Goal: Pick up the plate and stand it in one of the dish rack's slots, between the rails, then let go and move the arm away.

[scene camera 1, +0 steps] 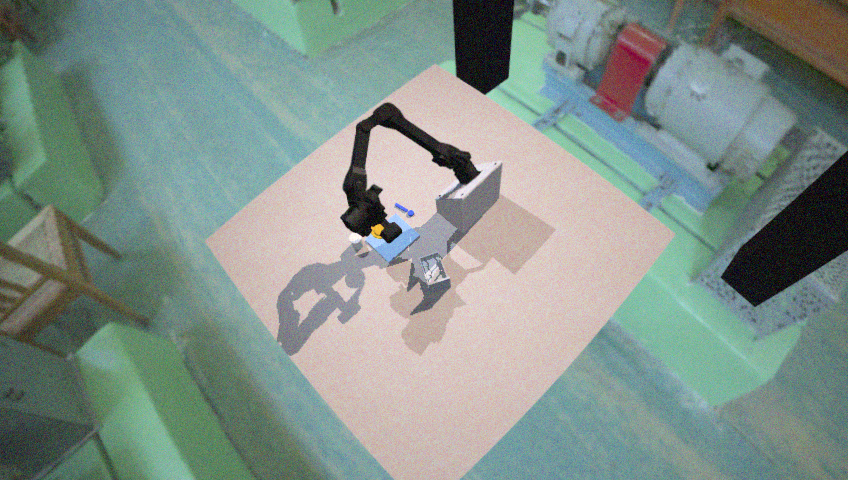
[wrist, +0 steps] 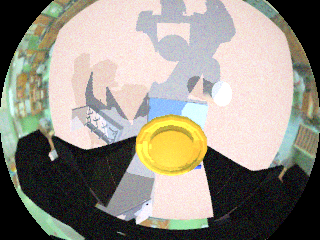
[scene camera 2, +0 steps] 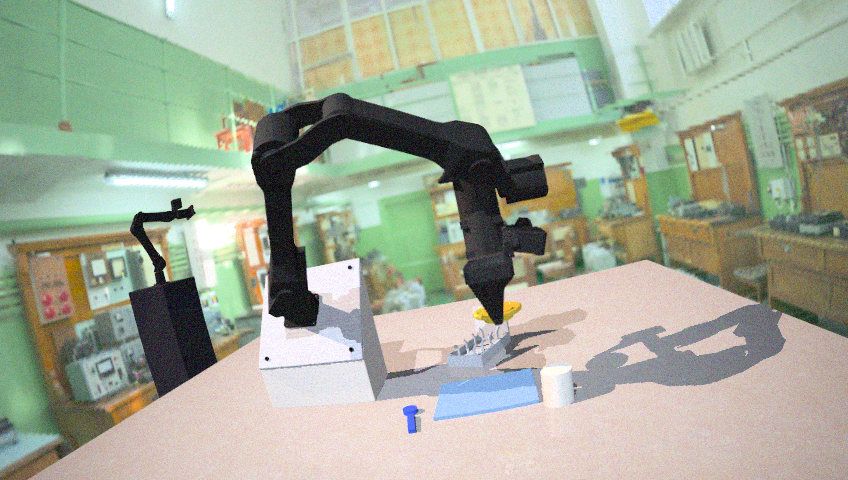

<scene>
my gripper: holds a yellow plate (wrist: 172, 145)
</scene>
